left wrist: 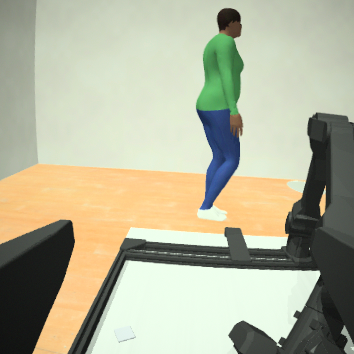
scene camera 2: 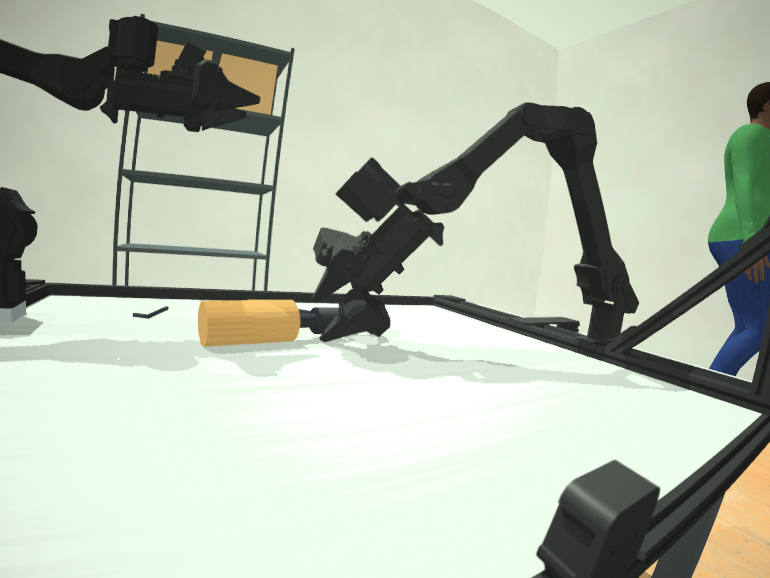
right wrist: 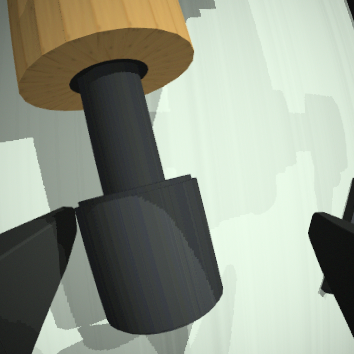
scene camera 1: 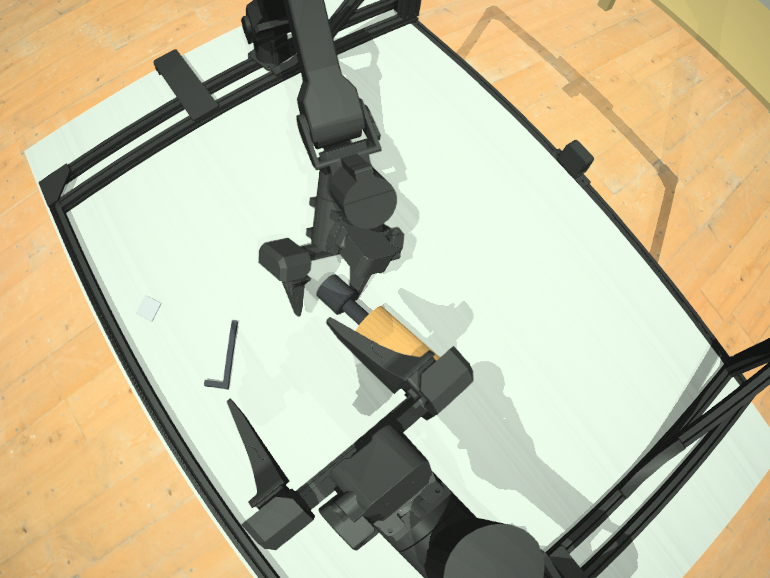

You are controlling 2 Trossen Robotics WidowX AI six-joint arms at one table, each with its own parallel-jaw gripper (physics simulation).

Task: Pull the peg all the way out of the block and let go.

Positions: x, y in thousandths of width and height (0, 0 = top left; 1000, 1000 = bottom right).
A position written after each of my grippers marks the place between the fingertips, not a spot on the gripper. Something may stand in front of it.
My left gripper (scene camera 1: 362, 624) is open and holds nothing. Further things: my right gripper (scene camera 1: 424, 532), a wooden block (scene camera 2: 288, 558) and a dark peg (scene camera 1: 433, 506).
The wooden block also shows in the right wrist view (right wrist: 145, 145) and in scene camera 1 (scene camera 1: 494, 565). The dark peg shows as well in scene camera 2 (scene camera 2: 414, 553) and in the right wrist view (right wrist: 417, 679). My left gripper shows as well in the left wrist view (left wrist: 558, 671) and in scene camera 2 (scene camera 2: 328, 188). The left wrist view misses the wooden block: it is out of frame. The left wrist view does not show the dark peg: it is out of frame.
